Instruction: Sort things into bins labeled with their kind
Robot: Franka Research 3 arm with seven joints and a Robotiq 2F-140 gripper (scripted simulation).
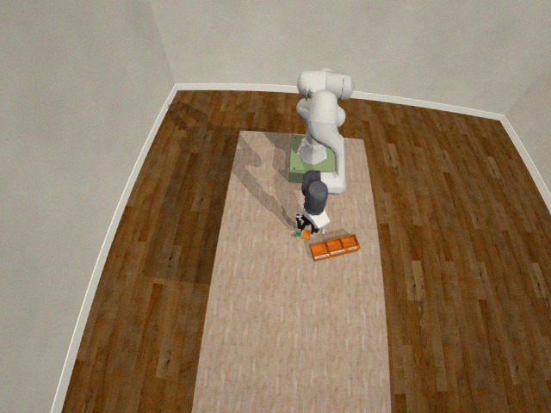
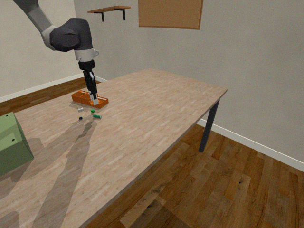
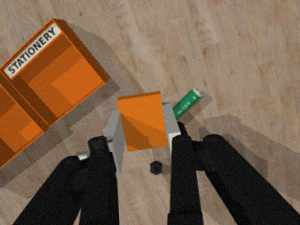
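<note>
Now: the white piece 70 mm behind my hand, 100 mm to the left of it and 90 mm below it. Round my hand: orange block 30 mm below; then small green cube 10 mm behind, 30 mm to the left, 90 mm below; then green battery 20 mm behind, 40 mm to the right, 90 mm below.
</note>
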